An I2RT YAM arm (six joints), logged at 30 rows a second.
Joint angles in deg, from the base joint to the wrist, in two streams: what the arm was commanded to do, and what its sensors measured. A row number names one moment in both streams.
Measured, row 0:
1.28, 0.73, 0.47, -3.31, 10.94, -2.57
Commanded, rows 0 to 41:
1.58, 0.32, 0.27, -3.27, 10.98, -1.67
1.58, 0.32, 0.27, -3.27, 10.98, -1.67
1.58, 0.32, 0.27, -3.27, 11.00, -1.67
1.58, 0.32, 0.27, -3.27, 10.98, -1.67
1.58, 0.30, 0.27, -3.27, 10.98, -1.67
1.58, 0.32, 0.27, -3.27, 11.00, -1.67
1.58, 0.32, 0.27, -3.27, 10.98, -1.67
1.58, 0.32, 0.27, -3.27, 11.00, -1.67
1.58, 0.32, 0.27, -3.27, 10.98, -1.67
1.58, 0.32, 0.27, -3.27, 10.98, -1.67
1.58, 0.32, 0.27, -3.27, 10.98, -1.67
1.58, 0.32, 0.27, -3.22, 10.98, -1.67
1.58, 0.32, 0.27, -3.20, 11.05, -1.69
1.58, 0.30, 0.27, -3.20, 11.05, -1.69
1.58, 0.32, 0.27, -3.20, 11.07, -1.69
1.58, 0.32, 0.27, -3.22, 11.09, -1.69
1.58, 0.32, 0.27, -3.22, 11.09, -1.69
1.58, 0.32, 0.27, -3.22, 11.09, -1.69
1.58, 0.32, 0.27, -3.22, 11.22, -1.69
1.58, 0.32, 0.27, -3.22, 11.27, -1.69
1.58, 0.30, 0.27, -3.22, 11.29, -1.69
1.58, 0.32, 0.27, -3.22, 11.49, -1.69
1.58, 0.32, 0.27, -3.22, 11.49, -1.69
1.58, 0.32, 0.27, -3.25, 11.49, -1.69
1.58, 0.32, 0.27, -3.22, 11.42, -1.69
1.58, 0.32, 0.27, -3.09, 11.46, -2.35
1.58, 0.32, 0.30, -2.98, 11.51, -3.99
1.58, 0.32, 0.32, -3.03, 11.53, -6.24
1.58, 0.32, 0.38, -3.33, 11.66, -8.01
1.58, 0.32, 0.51, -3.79, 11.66, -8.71
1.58, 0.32, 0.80, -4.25, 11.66, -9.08
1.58, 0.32, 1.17, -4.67, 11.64, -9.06
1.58, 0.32, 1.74, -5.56, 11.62, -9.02
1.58, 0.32, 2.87, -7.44, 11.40, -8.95
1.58, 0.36, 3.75, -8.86, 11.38, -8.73
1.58, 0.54, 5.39, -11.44, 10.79, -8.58
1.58, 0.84, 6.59, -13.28, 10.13, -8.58
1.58, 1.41, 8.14, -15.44, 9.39, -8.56
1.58, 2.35, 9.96, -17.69, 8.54, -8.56
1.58, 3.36, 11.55, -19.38, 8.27, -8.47
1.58, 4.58, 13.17, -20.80, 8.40, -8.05
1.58, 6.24, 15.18, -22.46, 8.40, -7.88
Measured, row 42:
1.28, 3.46, 9.74, -20.84, 9.63, -7.55
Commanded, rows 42 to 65:
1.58, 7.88, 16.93, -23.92, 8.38, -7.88
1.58, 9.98, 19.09, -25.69, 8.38, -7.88
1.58, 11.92, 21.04, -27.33, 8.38, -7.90
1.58, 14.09, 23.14, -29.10, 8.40, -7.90
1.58, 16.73, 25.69, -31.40, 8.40, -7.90
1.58, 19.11, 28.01, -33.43, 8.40, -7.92
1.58, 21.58, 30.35, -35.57, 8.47, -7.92
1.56, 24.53, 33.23, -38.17, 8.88, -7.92
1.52, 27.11, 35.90, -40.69, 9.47, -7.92
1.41, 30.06, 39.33, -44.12, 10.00, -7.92
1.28, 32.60, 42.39, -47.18, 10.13, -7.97
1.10, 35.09, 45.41, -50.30, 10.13, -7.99
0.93, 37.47, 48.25, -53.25, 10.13, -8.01
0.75, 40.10, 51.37, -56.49, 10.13, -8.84
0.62, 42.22, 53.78, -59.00, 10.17, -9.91
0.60, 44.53, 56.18, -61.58, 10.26, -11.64
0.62, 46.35, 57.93, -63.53, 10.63, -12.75
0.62, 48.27, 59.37, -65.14, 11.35, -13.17
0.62, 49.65, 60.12, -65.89, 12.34, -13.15
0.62, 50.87, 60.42, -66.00, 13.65, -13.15
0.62, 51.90, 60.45, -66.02, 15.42, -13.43
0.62, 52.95, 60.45, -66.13, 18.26, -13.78
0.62, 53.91, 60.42, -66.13, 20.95, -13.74
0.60, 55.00, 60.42, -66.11, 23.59, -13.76
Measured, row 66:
1.10, 52.75, 59.29, -65.76, 14.63, -12.08
